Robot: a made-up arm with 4 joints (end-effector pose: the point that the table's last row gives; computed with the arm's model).
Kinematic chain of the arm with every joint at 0, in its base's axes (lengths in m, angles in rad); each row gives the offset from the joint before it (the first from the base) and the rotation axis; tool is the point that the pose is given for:
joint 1: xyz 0 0 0.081 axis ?
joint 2: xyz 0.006 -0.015 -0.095 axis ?
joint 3: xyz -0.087 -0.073 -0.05 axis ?
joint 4: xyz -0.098 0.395 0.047 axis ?
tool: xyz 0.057 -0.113 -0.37
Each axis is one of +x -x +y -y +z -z.
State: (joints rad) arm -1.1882 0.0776 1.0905 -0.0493
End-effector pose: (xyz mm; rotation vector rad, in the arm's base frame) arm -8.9 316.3 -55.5 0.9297 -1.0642 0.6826
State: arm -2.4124 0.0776 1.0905 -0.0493
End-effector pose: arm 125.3 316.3 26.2 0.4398 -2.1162 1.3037
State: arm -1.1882 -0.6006 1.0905 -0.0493
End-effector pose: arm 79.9 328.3 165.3 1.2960 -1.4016 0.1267
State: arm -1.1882 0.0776 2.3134 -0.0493
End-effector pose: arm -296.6 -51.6 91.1 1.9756 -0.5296 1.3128
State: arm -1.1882 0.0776 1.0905 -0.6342
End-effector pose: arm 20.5 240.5 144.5 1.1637 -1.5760 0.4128
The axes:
joint 1: +y
joint 2: +z
joint 3: +x
joint 4: +y

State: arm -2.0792 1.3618 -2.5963 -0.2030
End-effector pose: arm -194.6 -166.3 494.8 1.4231 1.0879 1.2365
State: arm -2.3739 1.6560 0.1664 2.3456
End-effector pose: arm -32.0 -516.2 -114.9 -1.2532 0.1162 -1.0827
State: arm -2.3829 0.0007 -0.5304 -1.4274
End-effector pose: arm 26.2 181.0 392.4 0.6131 2.3997 0.3165
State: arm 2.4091 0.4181 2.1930 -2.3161
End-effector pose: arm -268.4 -464.7 -7.2 -1.3742 0.5102 -1.6878
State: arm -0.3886 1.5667 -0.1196 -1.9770
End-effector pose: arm -237.3 118.3 54.3 1.3017 -1.8465 1.4424
